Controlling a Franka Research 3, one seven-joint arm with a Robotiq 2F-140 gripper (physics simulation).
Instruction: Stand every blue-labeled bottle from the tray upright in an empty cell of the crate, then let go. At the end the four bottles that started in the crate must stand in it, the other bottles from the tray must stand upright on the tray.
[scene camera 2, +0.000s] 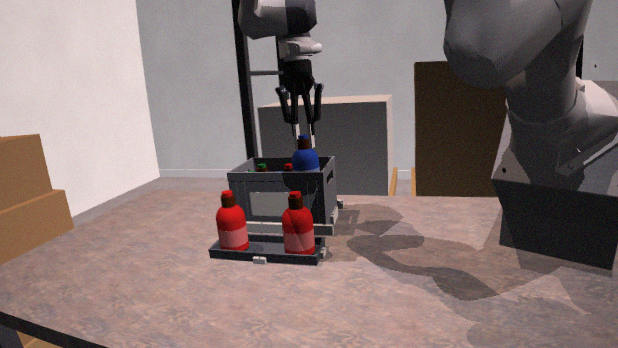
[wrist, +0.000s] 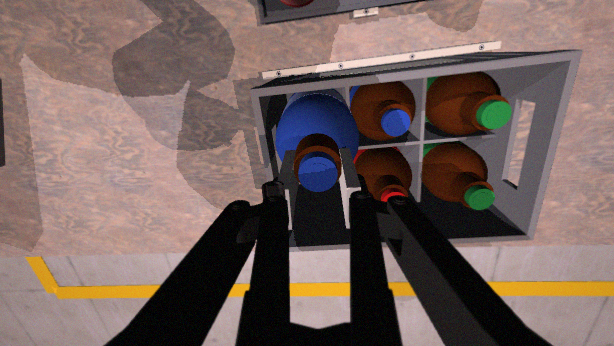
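Observation:
A blue bottle (scene camera 2: 305, 159) (wrist: 317, 122) with a brown neck and blue cap is upright, its lower part inside the left end of the crate (scene camera 2: 280, 177) (wrist: 552, 145) as the wrist view shows it; its base is hidden. My gripper (scene camera 2: 303, 136) (wrist: 317, 165) is shut on its neck. Beside it in the crate stand brown bottles: one with a blue cap (wrist: 395, 122), one with a red cap (scene camera 2: 288, 167) (wrist: 393, 194) and two with green caps (wrist: 493, 114) (wrist: 480, 197). Two red bottles (scene camera 2: 232, 225) (scene camera 2: 298, 227) stand upright on the tray (scene camera 2: 265, 256) (wrist: 330, 11).
The tray lies close along the long side of the crate. The robot's base (scene camera 2: 555, 225) stands at the right of the table (scene camera 2: 200, 300). Brown boxes (scene camera 2: 30, 205) are at the left edge, and a grey box (scene camera 2: 355, 145) is behind the crate.

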